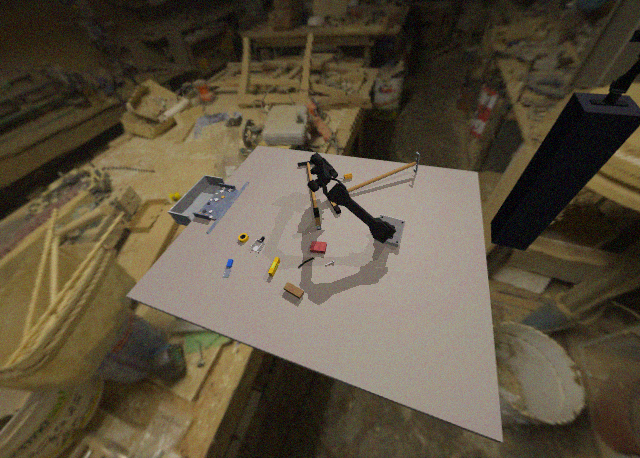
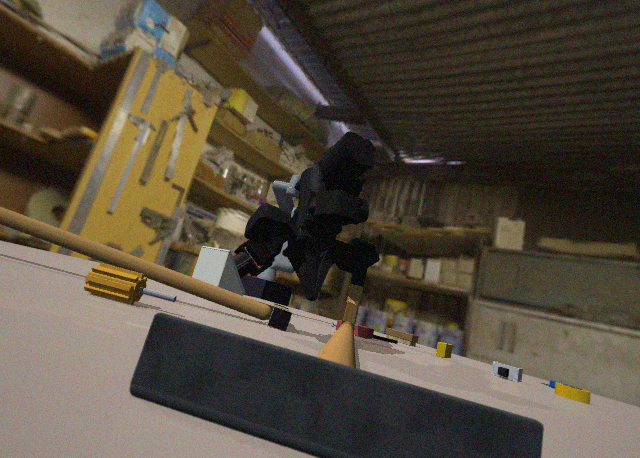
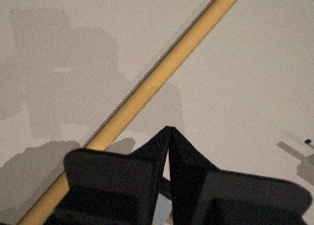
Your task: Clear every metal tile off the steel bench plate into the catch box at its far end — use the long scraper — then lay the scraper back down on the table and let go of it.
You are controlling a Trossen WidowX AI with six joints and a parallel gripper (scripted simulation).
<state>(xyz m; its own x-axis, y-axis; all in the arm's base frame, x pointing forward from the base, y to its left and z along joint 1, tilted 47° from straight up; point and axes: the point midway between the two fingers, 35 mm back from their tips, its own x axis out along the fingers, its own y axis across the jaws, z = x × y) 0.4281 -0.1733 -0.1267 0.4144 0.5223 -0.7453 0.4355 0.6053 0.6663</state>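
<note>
Now: gripper tip 50 mm short of the long scraper, 20 mm to the right of it and 10 mm below it. From my gripper tip the other things lie so: orange piece (170 mm to the right, 110 mm behind, 30 mm below); then red block (380 mm to the left, 140 mm behind, 40 mm below); then silver clip (450 mm to the left, 160 mm ahead, 40 mm below).
</note>
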